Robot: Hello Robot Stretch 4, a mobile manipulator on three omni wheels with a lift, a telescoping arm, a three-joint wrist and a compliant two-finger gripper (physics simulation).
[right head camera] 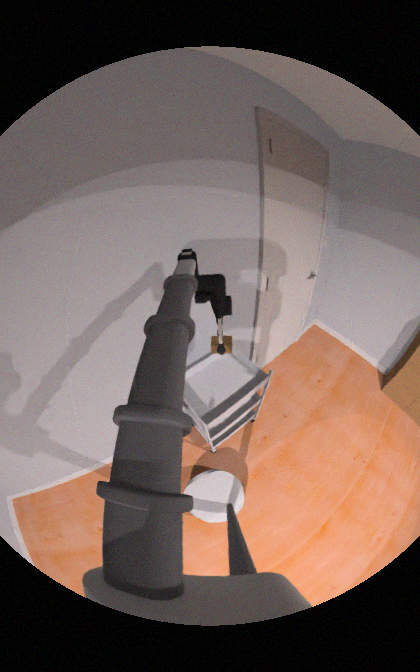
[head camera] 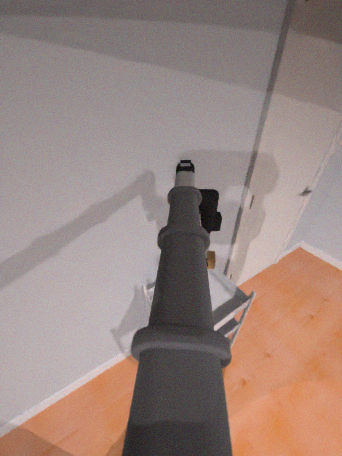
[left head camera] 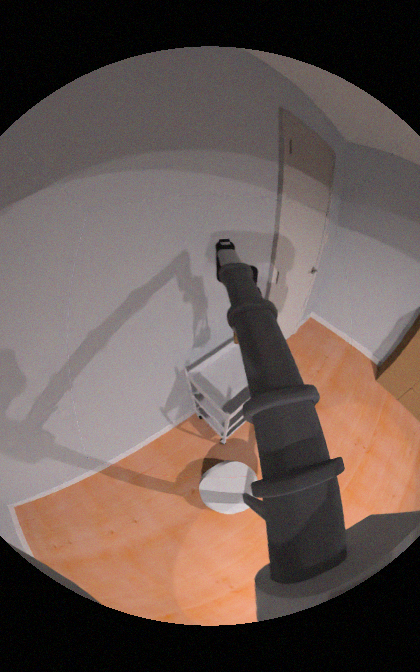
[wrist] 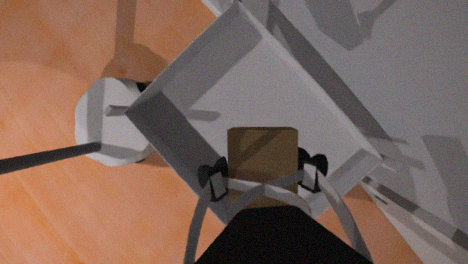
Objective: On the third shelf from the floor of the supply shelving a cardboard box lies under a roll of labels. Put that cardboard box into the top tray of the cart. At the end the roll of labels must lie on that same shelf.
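Places are measured from the robot's base along level axes (x left, y ahead, z down), in millimetres.
Pixels of known places: gripper, fingertip midpoint: (wrist: pixel 261 166).
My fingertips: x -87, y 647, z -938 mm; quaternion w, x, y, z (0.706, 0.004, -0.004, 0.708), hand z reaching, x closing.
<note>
Behind a point stands the place of what it marks.
The brown cardboard box (head camera: pixel 211 259) {x -119, y 623, z -975 mm} (right head camera: pixel 215 343) (wrist: pixel 262 150) {x -65, y 650, z -976 mm} is held between the two fingertips of my gripper (wrist: pixel 261 166) {x -87, y 648, z -937 mm} (right head camera: pixel 221 348), which is shut on it. In the wrist view the box hangs over the near corner of the cart's top tray (wrist: pixel 280 85) {x 23, y 707, z -635 mm} (right head camera: pixel 220 382). Its height above the tray is hard to tell. In the left head view the arm hides the gripper and most of the box (left head camera: pixel 236 337). The white cart (left head camera: pixel 226 425) stands against the wall. The roll of labels and the supply shelving do not show in these views.
A white round-topped object (left head camera: pixel 227 487) (right head camera: pixel 215 495) (wrist: pixel 112 122) {x 1, y 17, z -187 mm} stands on the floor in front of the cart. A door (left head camera: pixel 305 225) (right head camera: pixel 292 240) is right of the cart. A light brown piece of furniture (left head camera: pixel 405 370) (right head camera: pixel 405 375) stands at the right edge.
</note>
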